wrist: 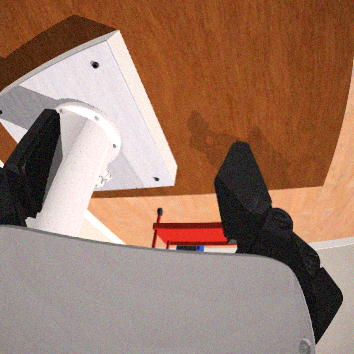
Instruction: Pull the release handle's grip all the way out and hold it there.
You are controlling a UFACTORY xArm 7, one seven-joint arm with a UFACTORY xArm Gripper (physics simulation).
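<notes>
My gripper (pixel 142 146) is open wide, with one black finger at the left and the other right of the middle in the wrist view. No object is gripped between them. A white round post (pixel 75 175) rises from a bolted flange on a thick white plate (pixel 132 145). The left finger overlaps the plate and the post's left edge in the view; whether it touches them cannot be told. Small fittings show at the post's foot. I cannot make out a part that is clearly the release handle or its grip. The grey gripper body hides the lower part of the view.
The plate rests on a dark brown wooden table top (pixel 260 65). Faint finger shadows fall on the wood between plate and right finger. Beyond the table's edge, a red frame with a flat panel (pixel 190 234) and a black-knobbed post stands over a lighter wooden floor (pixel 125 212).
</notes>
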